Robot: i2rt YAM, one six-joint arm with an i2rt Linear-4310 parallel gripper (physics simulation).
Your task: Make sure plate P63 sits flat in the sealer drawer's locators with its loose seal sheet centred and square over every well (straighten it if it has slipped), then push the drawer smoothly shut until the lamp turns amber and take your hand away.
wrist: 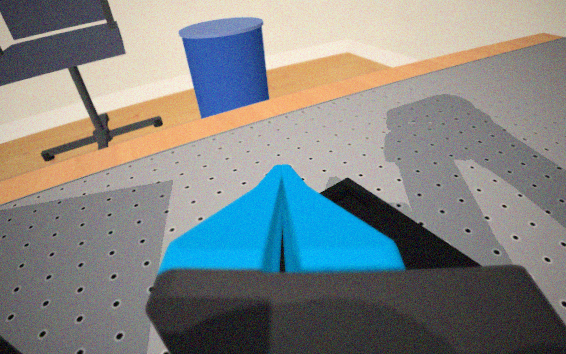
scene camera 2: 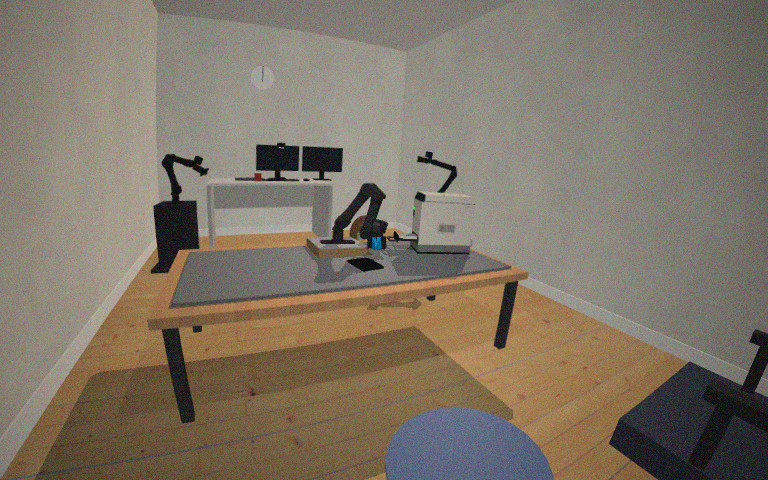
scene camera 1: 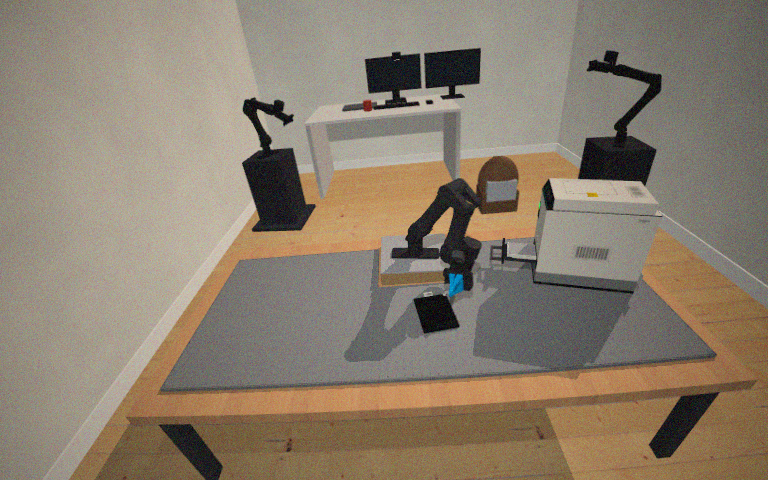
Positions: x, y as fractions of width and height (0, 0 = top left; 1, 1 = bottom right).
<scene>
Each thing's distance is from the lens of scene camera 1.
black slab (scene camera 1: 0.57, 0.65): 1.22 m
</scene>
